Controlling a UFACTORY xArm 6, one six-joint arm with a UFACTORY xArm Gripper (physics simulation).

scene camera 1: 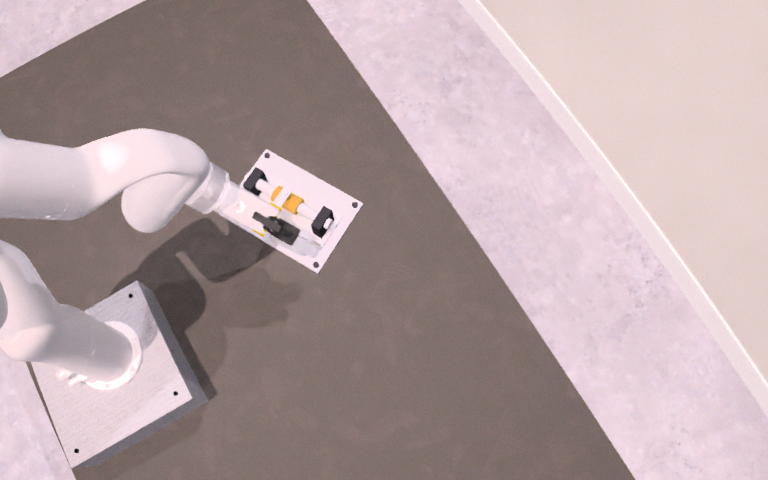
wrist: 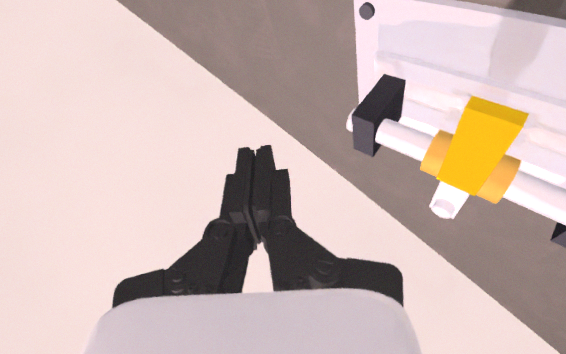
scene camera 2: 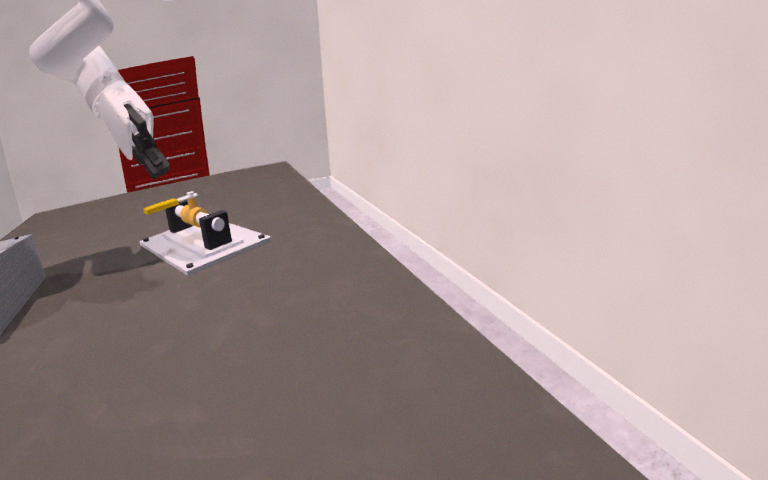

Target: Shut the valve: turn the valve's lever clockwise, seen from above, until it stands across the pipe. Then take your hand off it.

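Observation:
The valve's yellow lever (scene camera 2: pixel 161 206) (wrist: pixel 482 145) stands across the white pipe (scene camera 1: pixel 306 210) (wrist: pixel 406 135), about square to it. In scene camera 1 the hand covers most of the lever, with small yellow edges showing beside it. The orange valve body (scene camera 1: pixel 292 202) (scene camera 2: pixel 193 215) (wrist: pixel 501 181) sits on the pipe between two black blocks. My gripper (scene camera 1: pixel 291 233) (scene camera 2: pixel 160 170) (wrist: pixel 260 165) is shut and empty. In scene camera 2 it hangs above the lever, apart from it; in the wrist view the lever is right of the fingers.
The pipe's black blocks (scene camera 1: pixel 322 221) (scene camera 2: pixel 215 230) (wrist: pixel 378 115) rise from a white base plate (scene camera 1: pixel 343 204) (scene camera 2: pixel 249 237) (wrist: pixel 367 45) on the dark table top (scene camera 1: pixel 396 339) (scene camera 2: pixel 283 339). My arm's grey base block (scene camera 1: pixel 141 390) (scene camera 2: pixel 19 271) stands nearby. A red drawer cabinet (scene camera 2: pixel 184 121) is behind the table.

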